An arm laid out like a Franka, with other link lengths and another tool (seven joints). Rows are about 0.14 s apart.
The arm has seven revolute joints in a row. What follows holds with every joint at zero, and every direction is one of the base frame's. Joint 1 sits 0.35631 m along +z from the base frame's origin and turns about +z. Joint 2 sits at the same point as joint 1 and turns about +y. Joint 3 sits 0.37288 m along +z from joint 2 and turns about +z. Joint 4 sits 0.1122 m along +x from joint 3 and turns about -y. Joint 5 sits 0.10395 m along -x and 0.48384 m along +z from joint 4 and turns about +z. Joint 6 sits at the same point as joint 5 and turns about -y. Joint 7 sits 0.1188 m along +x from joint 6 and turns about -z. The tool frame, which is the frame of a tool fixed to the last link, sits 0.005 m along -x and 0.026 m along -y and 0.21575 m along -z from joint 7; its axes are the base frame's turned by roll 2.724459, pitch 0 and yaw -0.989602 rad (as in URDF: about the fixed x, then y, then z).
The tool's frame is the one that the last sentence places.
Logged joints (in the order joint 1, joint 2, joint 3, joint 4, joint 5, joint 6, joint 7), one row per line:
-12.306 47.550 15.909 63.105 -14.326 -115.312 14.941
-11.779 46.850 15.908 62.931 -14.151 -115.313 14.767
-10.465 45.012 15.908 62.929 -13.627 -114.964 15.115
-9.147 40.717 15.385 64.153 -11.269 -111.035 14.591
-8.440 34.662 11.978 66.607 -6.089 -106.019 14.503
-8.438 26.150 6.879 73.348 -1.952 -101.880 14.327
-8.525 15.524 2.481 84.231 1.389 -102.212 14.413
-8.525 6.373 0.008 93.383 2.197 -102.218 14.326
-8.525 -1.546 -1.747 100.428 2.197 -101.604 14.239
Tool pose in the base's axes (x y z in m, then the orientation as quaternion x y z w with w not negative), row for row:
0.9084 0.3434 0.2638 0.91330 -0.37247 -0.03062 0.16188
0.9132 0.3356 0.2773 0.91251 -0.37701 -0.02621 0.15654
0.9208 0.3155 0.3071 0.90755 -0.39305 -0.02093 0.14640
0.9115 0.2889 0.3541 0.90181 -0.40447 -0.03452 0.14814
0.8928 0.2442 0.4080 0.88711 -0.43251 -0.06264 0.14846
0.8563 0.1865 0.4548 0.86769 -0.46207 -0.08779 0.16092
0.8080 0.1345 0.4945 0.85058 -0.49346 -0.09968 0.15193
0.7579 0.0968 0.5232 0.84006 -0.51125 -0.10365 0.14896
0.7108 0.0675 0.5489 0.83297 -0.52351 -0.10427 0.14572
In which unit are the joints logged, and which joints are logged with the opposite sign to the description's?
The joints are logged in degrees. Opposite sign: joint 1, joint 4, joint 6.
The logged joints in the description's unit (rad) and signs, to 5 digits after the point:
0.21478 0.82990 0.27766 -1.10139 -0.25004 2.01257 0.26077
0.20558 0.81769 0.27765 -1.09835 -0.24698 2.01259 0.25773
0.18265 0.78561 0.27765 -1.09832 -0.23784 2.00650 0.26381
0.15965 0.71065 0.26852 -1.11968 -0.19668 1.93793 0.25466
0.14731 0.60497 0.20906 -1.16251 -0.10627 1.85038 0.25313
0.14727 0.45640 0.12006 -1.28016 -0.03407 1.77814 0.25005
0.14879 0.27094 0.04330 -1.47011 0.02424 1.78394 0.25155
0.14879 0.11123 0.00014 -1.62984 0.03834 1.78404 0.25004
0.14879 -0.02698 -0.03049 -1.75280 0.03834 1.77332 0.24852

